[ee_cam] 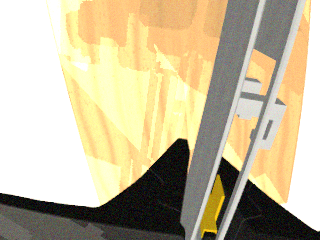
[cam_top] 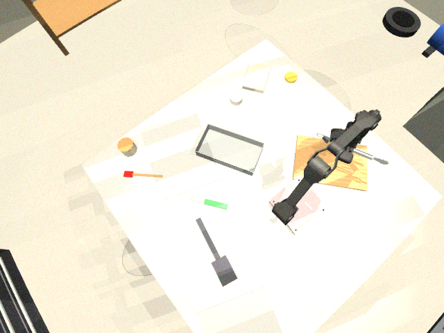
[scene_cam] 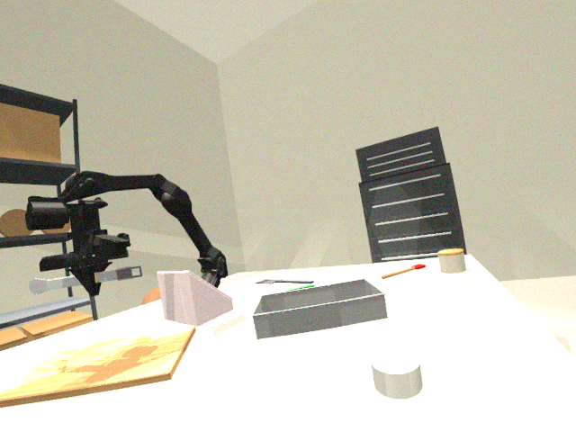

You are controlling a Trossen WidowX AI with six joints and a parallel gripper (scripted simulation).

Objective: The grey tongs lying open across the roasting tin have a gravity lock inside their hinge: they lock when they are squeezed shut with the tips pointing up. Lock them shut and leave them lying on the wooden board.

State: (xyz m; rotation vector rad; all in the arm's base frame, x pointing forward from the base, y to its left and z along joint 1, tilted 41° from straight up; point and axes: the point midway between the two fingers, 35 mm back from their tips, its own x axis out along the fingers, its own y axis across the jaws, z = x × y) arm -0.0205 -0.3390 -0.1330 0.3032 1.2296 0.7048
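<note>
My gripper tip is 15 cm above the wooden board. From my gripper tip the other things lie so: yellow disc: 47 cm ahead, 27 cm to the right, 15 cm below; grey roasting tin: 41 cm ahead, 30 cm to the left, 13 cm below; cream slab: 61 cm ahead, 14 cm below, 13 cm to the right.
</note>
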